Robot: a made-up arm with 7 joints.
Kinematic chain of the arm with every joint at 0, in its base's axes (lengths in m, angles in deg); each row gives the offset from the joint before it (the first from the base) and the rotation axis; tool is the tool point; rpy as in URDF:
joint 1: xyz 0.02 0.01 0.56 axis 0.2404 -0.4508 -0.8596
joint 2: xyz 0 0.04 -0.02 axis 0.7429 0.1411 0.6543
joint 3: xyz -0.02 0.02 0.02 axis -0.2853 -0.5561 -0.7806
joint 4: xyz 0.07 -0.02 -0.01 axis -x
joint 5: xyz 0.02 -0.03 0 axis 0.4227 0.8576 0.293
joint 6: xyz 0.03 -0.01 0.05 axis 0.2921 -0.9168 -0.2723
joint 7: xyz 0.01 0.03 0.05 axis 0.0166 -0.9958 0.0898
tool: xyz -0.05 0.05 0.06 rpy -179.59 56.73 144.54
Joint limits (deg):
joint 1: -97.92..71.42
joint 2: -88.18..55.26
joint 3: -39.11..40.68
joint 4: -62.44..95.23
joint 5: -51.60..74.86
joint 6: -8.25..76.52
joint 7: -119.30..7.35
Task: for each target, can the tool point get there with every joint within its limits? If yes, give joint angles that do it. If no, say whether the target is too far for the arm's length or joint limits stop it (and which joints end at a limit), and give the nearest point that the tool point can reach.
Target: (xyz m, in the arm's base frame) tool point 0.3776 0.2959 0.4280
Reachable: no: too far | nearest point 0.2497 0.1995 0.4823 | short by 0.169 m
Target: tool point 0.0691 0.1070 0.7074
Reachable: yes | joints 35.37 -30.17 27.07 12.61 18.51 47.38 -5.11
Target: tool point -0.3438 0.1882 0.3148
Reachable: no: too far | nearest point -0.2197 0.1299 0.4062 | short by 0.165 m
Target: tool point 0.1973 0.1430 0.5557
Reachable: yes | joints -65.42 -69.77 -28.56 -35.24 59.31 23.03 -35.90
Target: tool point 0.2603 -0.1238 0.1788
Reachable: no: too far | nearest point 0.1973 -0.0177 0.3859 | short by 0.241 m
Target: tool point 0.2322 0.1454 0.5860
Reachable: yes | joints -25.52 -34.13 -4.36 22.21 44.53 24.66 -96.78
